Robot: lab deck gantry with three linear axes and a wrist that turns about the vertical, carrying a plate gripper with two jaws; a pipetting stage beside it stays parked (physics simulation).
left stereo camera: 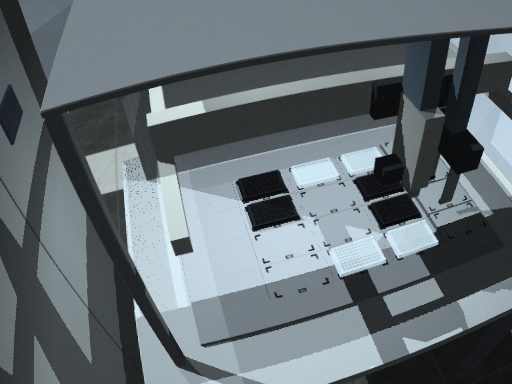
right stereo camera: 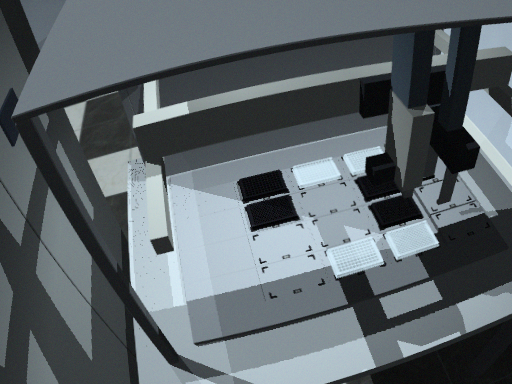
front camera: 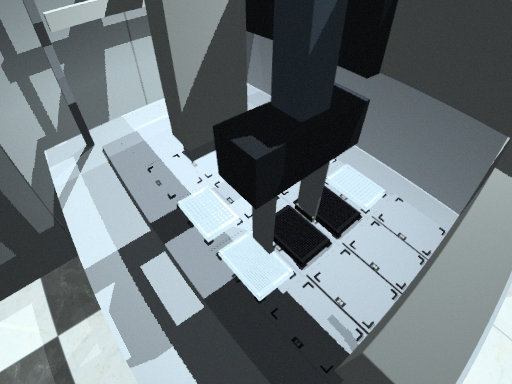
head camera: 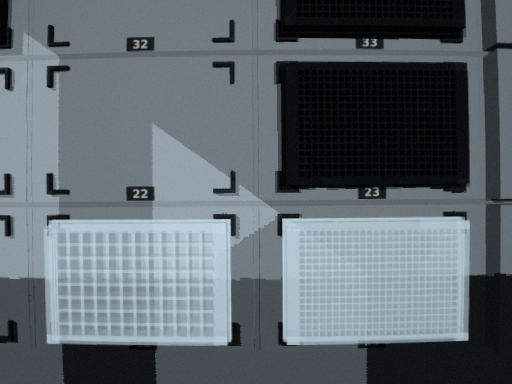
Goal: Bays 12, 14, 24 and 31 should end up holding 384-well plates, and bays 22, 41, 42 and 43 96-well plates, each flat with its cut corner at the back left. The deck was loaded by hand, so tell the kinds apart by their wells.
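Frame: origin at the robot's base, x ahead, y left, z up, level; millimetres.
Where they show: gripper, fingertip midpoint: (left stereo camera: 436, 189) (right stereo camera: 435, 189) (front camera: 285, 228); robot's base, link origin: (left stereo camera: 276, 296) (right stereo camera: 271, 296) (front camera: 149, 169).
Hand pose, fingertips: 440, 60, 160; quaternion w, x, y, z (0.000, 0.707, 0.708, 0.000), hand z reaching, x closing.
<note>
Things, the pixels of their top centre, and the offset from my fingertips, as dx, dy, dz. "pt": a spot on its surface instead.
- white 96-well plate, top centre: (head camera: 134, 284) (front camera: 207, 209) (right stereo camera: 355, 255) (left stereo camera: 358, 254) -212, -17, -146
- white 384-well plate, top centre: (head camera: 379, 283) (front camera: 255, 260) (right stereo camera: 412, 237) (left stereo camera: 412, 236) -48, -17, -146
- bay 23, surface spot: (head camera: 375, 125) (front camera: 294, 232) pt -49, +89, -150
- bay 33, surface spot: (head camera: 375, 10) pt -49, +167, -146
- black 96-well plate, top centre: (right stereo camera: 262, 183) (left stereo camera: 261, 183) -376, +304, -146
- black finer-welled plate, top centre: (right stereo camera: 271, 210) (left stereo camera: 272, 210) -376, +197, -146
- bay 42, surface spot: (left stereo camera: 315, 172) pt -213, +298, -146
- bay 43, surface spot: (front camera: 356, 186) pt -45, +302, -149
My gripper (front camera: 287, 235) (left stereo camera: 438, 190) (right stereo camera: 435, 190) is open and empty, its jaws hanging over the deck's right part. In bay 12 lies a white 96-well plate (front camera: 209, 212) (head camera: 136, 285); in bay 13 a white 384-well plate (front camera: 252, 270) (head camera: 377, 285). Black 384-well plates lie in bay 23 (front camera: 300, 235) (head camera: 375, 125) and bay 33 (head camera: 375, 10) (front camera: 341, 212). At the left, bay 41 holds a black 96-well plate (left stereo camera: 261, 185), bay 31 a black finer-welled plate (left stereo camera: 272, 211). White plates lie in bay 42 (left stereo camera: 315, 172) and bay 43 (front camera: 356, 186). Bays 14, 22 and 24 hold no plate. Cut corners are hard to make out.
The parked pipetting stage (left stereo camera: 422, 145) (right stereo camera: 412, 145) stands beside the gripper, with a black block (left stereo camera: 389, 168) over the back right plates, hiding parts of bays 33 and 43. Bays 11, 21 and 32 hold no plate. A pale beam (left stereo camera: 175, 210) runs along the deck's left.
</note>
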